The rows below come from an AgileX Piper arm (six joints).
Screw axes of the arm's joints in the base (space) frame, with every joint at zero. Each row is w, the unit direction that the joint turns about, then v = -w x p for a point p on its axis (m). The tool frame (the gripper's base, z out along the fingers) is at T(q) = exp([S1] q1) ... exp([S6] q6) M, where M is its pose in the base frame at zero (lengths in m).
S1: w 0 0 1 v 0.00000 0.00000 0.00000
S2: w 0 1 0 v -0.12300 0.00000 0.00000
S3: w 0 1 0 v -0.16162 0.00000 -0.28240
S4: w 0.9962 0 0.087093 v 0.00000 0.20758 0.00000
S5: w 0 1 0 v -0.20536 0.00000 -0.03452
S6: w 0.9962 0 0.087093 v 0.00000 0.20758 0.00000
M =
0.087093 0 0.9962 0.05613
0 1 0 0.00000
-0.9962 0 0.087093 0.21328
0 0 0 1
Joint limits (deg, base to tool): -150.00..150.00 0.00..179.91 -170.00..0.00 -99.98..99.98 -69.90..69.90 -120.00..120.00
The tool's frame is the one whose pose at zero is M.
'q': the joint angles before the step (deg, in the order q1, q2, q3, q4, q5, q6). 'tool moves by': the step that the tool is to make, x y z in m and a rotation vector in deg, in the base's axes. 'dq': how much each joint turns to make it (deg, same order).
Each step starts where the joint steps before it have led.
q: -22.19 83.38 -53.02 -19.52 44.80 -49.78
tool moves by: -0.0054 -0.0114 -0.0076 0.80 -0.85 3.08
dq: -3.80 0.20 1.63 4.06 -4.18 -8.34
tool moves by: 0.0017 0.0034 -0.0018 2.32 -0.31 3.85
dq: -0.42 0.12 0.09 5.69 -0.52 -7.44
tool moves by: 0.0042 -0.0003 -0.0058 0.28 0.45 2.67
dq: -0.03 1.30 -0.01 1.51 -1.13 -3.54
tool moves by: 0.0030 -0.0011 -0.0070 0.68 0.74 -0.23
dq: 0.02 1.47 0.01 0.18 -0.50 0.24
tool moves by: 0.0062 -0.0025 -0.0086 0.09 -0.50 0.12
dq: 0.00 2.00 0.00 0.09 -2.42 0.13
